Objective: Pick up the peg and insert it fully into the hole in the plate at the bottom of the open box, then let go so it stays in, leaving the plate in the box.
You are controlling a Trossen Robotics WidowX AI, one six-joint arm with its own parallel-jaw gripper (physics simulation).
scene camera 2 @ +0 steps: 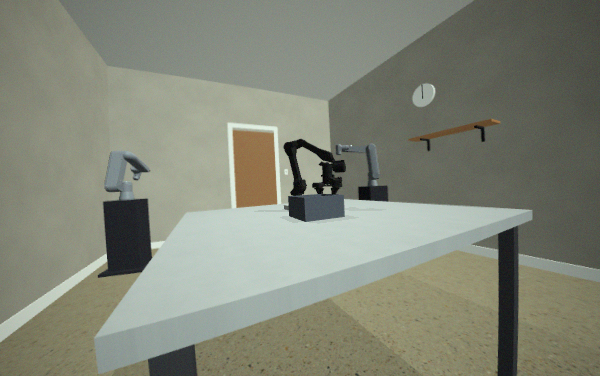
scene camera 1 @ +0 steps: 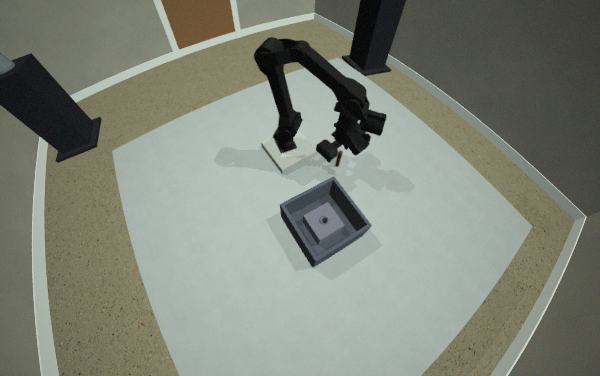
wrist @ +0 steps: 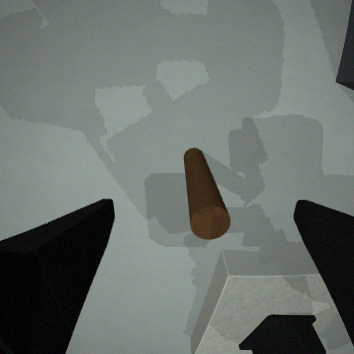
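Where they show: gripper, fingertip midpoint: (scene camera 1: pixel 337 155) (wrist: pixel 206 209); arm's base, origin of the base link: (scene camera 1: pixel 285 144) (wrist: pixel 276 332).
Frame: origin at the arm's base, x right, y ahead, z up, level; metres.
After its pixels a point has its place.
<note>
The brown cylindrical peg (scene camera 1: pixel 339 159) {x -0.145, y 0.150, z 0.016 m} (wrist: pixel 204 192) {x -0.150, y 0.149, z 0.041 m} stands upright on the table, with its top end facing the wrist camera. My gripper (scene camera 1: pixel 343 154) {x -0.141, y 0.135, z 0.026 m} (scene camera 2: pixel 327 193) {x -0.141, y 0.135, z 0.026 m} (wrist: pixel 206 209) {x -0.141, y 0.135, z 0.026 m} is open and empty above the table. In the wrist view the peg shows between the two black fingers, apart from both. The open blue-grey box (scene camera 1: pixel 342 246) {x 0.004, y 0.431, z 0.037 m} (scene camera 2: pixel 320 208) {x 0.026, y 0.433, z 0.018 m} (wrist: pixel 348 70) {x -0.069, y 0.238, z -0.018 m} stands on the table, and the light grey plate (scene camera 1: pixel 316 216) {x 0.030, y 0.316, z 0.028 m} lies at its bottom with a round hole near its middle. In scene camera 2 the peg and plate do not show; the box wall hides the plate.
The arm's pale base block (scene camera 1: pixel 286 162) {x 0.029, y 0.078, z -0.001 m} (wrist: pixel 250 297) {x -0.065, y 0.053, z 0.001 m} lies near the peg, on the side away from the box. The box walls rise around the plate. Dark pedestals (scene camera 1: pixel 47 107) (scene camera 2: pixel 126 235) stand beyond the table (scene camera 1: pixel 225 300) {x 0.368, y 0.434, z -0.029 m} (scene camera 2: pixel 250 255) {x 0.322, y 0.755, z -0.029 m}.
</note>
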